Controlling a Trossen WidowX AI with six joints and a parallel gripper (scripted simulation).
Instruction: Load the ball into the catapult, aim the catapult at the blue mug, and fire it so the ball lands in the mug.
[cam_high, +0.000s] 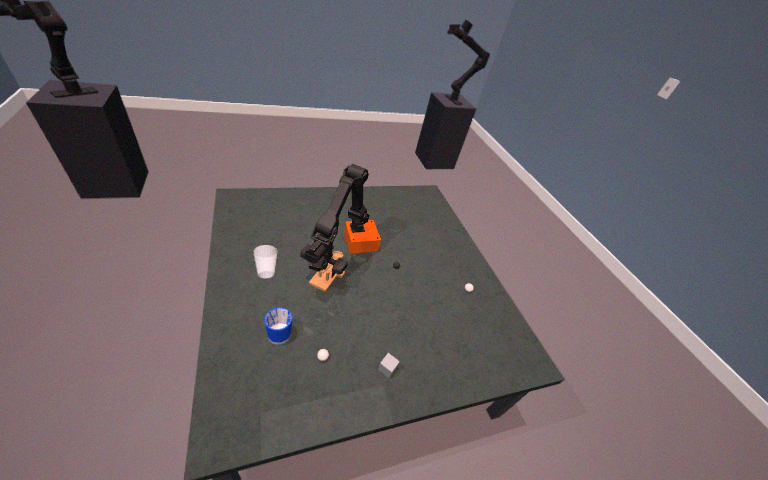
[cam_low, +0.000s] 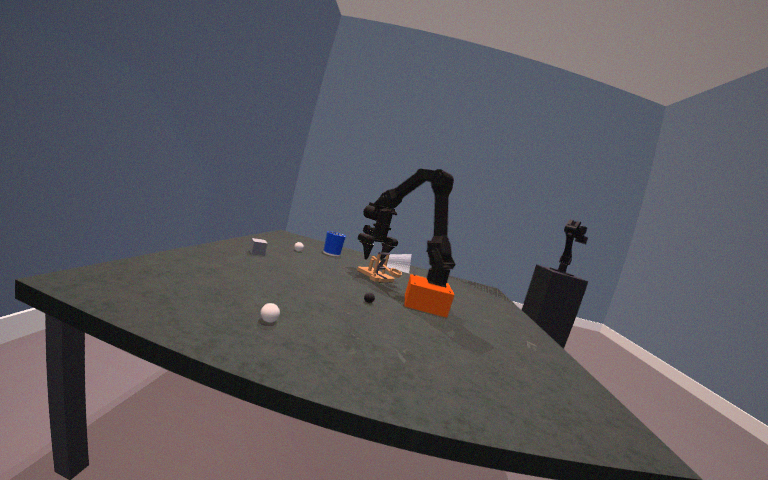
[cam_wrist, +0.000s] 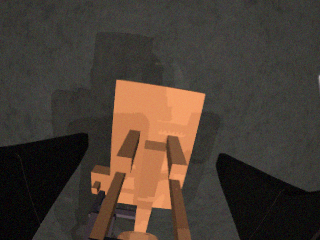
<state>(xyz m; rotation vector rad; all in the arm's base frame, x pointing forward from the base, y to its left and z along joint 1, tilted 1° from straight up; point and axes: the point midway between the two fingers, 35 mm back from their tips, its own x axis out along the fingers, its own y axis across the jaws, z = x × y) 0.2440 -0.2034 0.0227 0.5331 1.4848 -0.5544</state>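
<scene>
My gripper tip is 40 mm past the black ball, 350 mm to the right of it and 50 mm above it. The rest, counted from my gripper tip: blue mug 210 mm ahead, 190 mm to the right, 30 mm below; grey cube 430 mm ahead, 170 mm to the left, 40 mm below; wooden catapult 50 mm behind, 60 mm to the left, 10 mm below.
</scene>
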